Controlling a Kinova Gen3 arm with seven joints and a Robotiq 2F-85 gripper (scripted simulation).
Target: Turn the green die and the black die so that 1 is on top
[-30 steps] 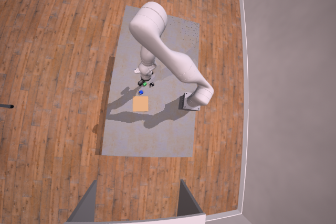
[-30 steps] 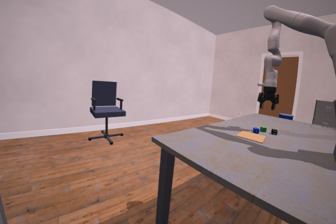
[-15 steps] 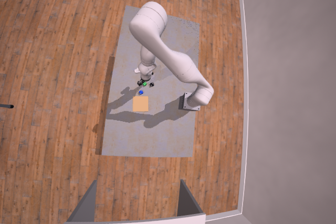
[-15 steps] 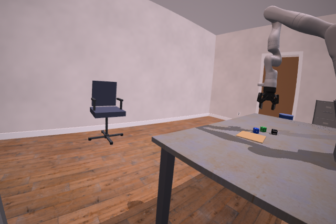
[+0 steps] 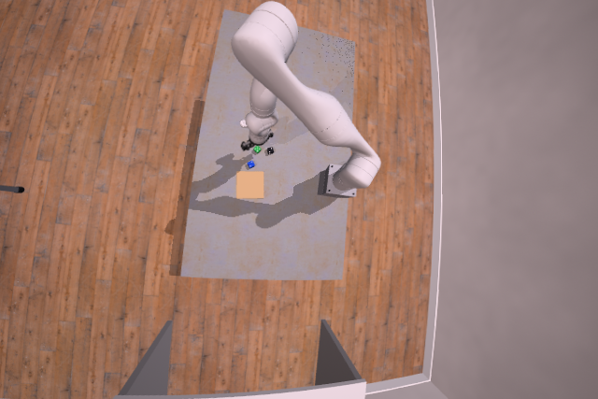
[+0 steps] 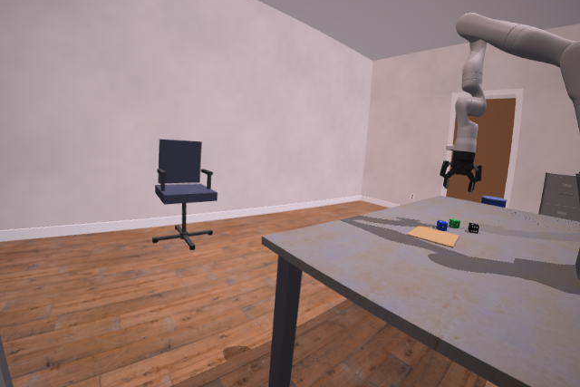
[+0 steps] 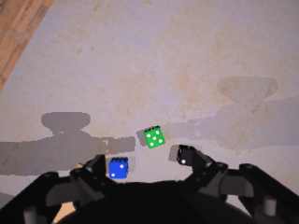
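My gripper is now 1 cm past the green die, 1 cm to the left of it and 14 cm above it. From my hand the other things lie so: black die: 7 cm behind, 2 cm to the right, 14 cm below; then blue die: 8 cm to the left, 14 cm below; then tan mat: 2 cm behind, 18 cm to the left, 15 cm below.
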